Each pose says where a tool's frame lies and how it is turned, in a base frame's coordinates. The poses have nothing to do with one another.
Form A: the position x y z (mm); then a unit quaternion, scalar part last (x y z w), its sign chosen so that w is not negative.
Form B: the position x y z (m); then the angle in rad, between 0 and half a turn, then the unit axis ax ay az. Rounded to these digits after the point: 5 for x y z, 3 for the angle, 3 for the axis.
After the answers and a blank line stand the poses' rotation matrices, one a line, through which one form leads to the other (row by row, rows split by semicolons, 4 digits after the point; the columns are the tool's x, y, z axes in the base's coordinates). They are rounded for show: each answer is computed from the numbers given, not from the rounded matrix.
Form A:
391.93, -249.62, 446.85, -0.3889, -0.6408, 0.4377, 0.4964
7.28, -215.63, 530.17, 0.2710, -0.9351, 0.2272, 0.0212
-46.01, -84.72, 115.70, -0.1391, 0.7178, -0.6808, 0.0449
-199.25, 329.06, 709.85, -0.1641, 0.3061, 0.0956, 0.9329
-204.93, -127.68, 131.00, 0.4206, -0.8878, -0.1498, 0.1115
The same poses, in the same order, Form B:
0.39193, -0.24962, 0.44685, 2.103, -0.448, -0.738, 0.504
0.00728, -0.21563, 0.53017, 3.099, 0.271, -0.935, 0.227
-0.04601, -0.08472, 0.11570, 3.052, -0.139, 0.718, -0.681
-0.19925, 0.32906, 0.70985, 0.737, -0.456, 0.850, 0.265
-0.20493, -0.12768, 0.13100, 2.918, 0.423, -0.893, -0.151

-0.2046 0.0639 -0.9768; 0.9331 0.3143 -0.1749; 0.2958 -0.9472 -0.1239
-0.8522 -0.5165 0.0835; -0.4972 0.7499 -0.4364; 0.1628 -0.4135 -0.8959
-0.9573 -0.1385 0.2538; -0.2608 0.0344 -0.9648; 0.1249 -0.9898 -0.0691
0.7943 -0.2788 0.5397; 0.0779 0.9279 0.3647; -0.6025 -0.2476 0.7588
-0.6213 -0.7134 -0.3240; -0.7802 0.6013 0.1722; 0.0720 0.3598 -0.9303

